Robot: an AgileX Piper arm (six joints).
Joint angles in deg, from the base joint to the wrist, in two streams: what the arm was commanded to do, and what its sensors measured. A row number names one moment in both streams.
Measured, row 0:
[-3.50 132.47 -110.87 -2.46 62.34 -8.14]
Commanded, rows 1 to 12:
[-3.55 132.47 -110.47 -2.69 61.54 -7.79]
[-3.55 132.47 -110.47 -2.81 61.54 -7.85]
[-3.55 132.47 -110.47 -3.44 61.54 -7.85]
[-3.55 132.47 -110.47 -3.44 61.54 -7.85]
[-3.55 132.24 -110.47 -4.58 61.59 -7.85]
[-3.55 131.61 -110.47 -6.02 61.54 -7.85]
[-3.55 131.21 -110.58 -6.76 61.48 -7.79]
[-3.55 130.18 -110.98 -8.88 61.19 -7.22]
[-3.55 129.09 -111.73 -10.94 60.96 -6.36]
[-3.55 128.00 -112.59 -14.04 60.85 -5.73]
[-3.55 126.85 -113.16 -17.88 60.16 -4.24]
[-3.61 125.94 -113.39 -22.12 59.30 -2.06]
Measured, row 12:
[-3.50 127.88 -112.70 -15.87 60.62 -4.81]
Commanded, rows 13 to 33:
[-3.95 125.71 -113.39 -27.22 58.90 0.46]
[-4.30 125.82 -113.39 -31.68 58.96 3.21]
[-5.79 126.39 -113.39 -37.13 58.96 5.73]
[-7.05 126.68 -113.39 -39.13 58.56 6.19]
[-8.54 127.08 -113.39 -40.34 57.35 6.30]
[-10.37 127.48 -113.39 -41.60 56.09 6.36]
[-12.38 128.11 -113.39 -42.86 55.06 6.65]
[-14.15 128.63 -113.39 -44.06 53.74 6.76]
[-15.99 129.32 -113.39 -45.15 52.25 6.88]
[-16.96 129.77 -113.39 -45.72 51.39 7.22]
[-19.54 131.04 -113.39 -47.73 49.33 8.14]
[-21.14 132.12 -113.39 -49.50 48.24 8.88]
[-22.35 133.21 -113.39 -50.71 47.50 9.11]
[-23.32 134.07 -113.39 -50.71 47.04 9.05]
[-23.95 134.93 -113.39 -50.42 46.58 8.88]
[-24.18 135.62 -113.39 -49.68 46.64 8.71]
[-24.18 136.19 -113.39 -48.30 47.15 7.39]
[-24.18 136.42 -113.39 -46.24 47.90 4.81]
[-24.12 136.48 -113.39 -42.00 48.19 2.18]
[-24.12 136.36 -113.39 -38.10 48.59 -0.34]
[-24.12 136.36 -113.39 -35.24 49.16 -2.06]
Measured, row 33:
[-24.06 136.42 -113.16 -39.13 47.90 0.92]
